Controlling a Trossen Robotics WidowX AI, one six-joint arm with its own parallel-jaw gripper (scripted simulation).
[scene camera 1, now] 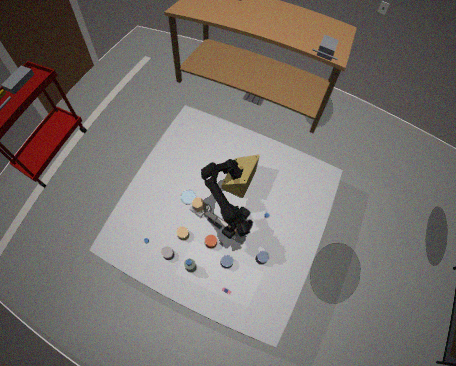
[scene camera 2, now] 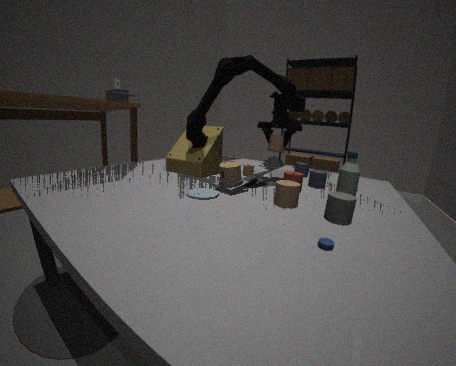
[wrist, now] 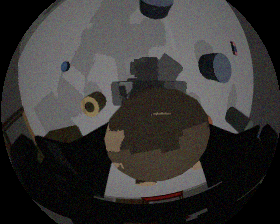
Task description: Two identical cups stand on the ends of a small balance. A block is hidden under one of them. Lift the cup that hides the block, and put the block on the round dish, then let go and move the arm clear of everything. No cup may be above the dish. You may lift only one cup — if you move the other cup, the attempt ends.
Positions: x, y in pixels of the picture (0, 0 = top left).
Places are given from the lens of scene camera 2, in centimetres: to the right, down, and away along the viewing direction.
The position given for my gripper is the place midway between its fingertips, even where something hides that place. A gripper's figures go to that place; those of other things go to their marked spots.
my gripper (scene camera 2: 276, 146): 21, -16, 86
bottle (scene camera 2: 349, 174): 37, -3, 58
